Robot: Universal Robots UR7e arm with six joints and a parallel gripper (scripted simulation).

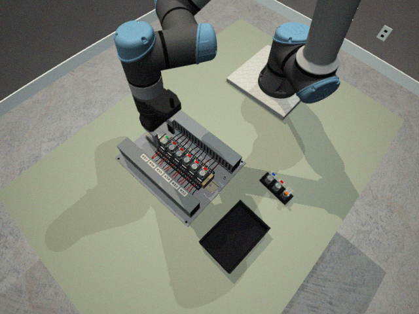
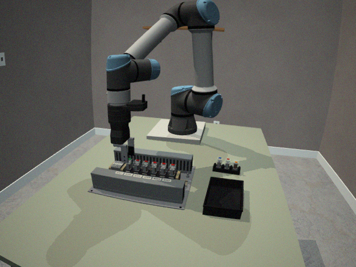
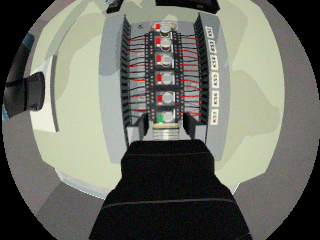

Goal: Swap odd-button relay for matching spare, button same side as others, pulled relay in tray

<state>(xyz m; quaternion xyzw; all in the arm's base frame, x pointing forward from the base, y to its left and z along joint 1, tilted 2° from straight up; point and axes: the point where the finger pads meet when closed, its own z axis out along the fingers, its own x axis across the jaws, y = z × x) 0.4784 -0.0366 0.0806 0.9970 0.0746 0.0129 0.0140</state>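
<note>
The green-button relay is 40 mm below my hand. Round my hand: black tray (340 mm to the left, 70 mm below, 20 mm ahead); then blue-button relay (290 mm to the left, 170 mm behind, 60 mm below); then black spare holder (320 mm to the left, 180 mm behind, 80 mm below).
</note>
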